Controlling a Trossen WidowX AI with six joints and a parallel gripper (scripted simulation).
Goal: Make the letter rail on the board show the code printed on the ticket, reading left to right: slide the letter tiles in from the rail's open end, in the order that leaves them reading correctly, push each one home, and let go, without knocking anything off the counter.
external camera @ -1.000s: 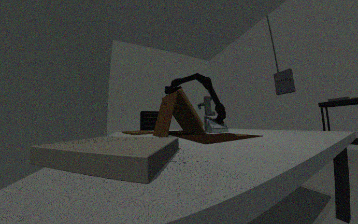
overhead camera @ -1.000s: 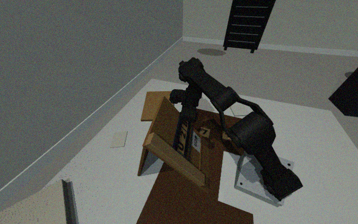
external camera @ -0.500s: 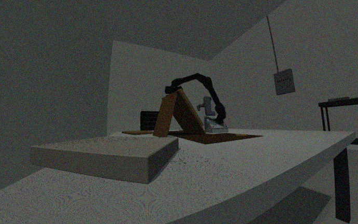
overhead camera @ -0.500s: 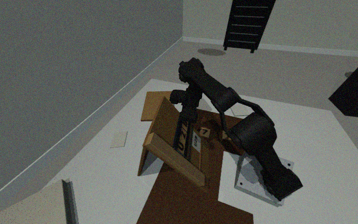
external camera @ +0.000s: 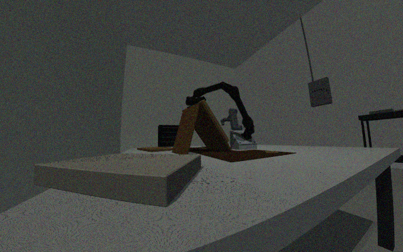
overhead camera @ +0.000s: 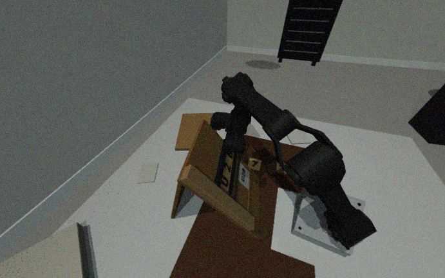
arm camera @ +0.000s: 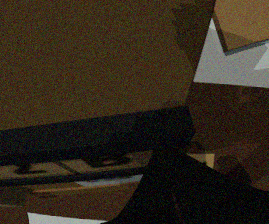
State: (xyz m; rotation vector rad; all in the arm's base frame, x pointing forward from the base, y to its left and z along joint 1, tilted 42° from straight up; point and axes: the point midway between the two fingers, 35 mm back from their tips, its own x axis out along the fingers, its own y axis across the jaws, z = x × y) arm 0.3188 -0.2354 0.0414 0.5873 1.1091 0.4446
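Now: the white ticket 80 mm below my gripper tip, 60 mm behind it and 50 mm to the left of it. Round my gripper tip: brown mat: 180 mm below, 150 mm behind, 120 mm to the left; then flat tan panel: 260 mm to the right, 220 mm ahead, 170 mm below.
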